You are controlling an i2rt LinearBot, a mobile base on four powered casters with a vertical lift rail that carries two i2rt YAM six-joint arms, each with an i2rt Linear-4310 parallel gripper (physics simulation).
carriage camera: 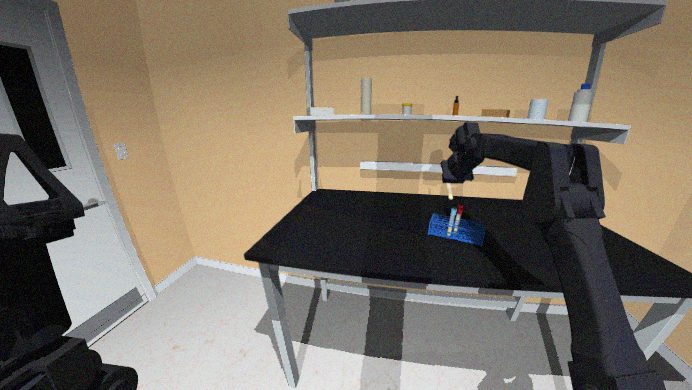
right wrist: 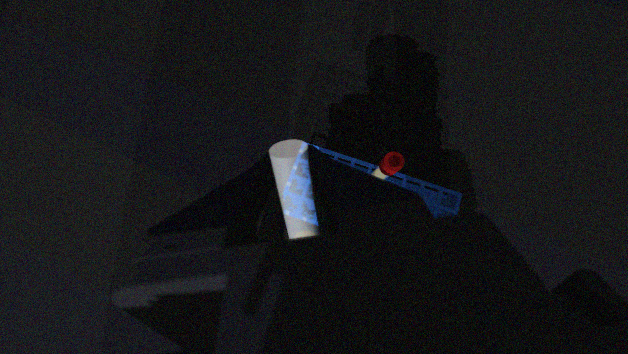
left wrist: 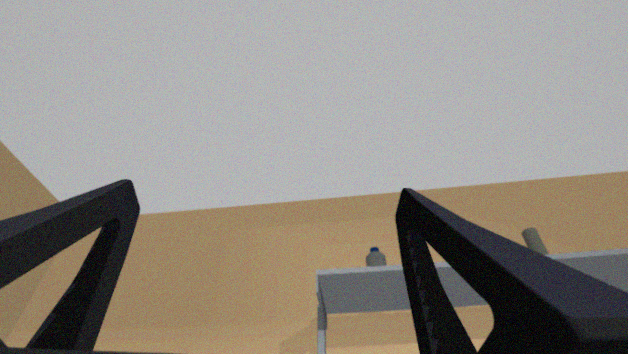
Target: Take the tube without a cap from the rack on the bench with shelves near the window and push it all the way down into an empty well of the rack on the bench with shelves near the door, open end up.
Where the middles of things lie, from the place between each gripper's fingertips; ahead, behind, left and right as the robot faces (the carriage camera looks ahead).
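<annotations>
Measured from my right hand, the blue rack (carriage camera: 464,234) is 7 cm to the right, 2 cm behind and 19 cm below. An uncapped tube (right wrist: 290,158) is 4 cm behind that same right hand and 1 cm below it.
My left gripper, meanwhile, is 69 cm to the left of the uncapped tube, 55 cm short of it and 22 cm above it. As for the blue rack, it is 75 cm to the right of my left hand, 58 cm ahead of it and 40 cm below it.
</annotations>
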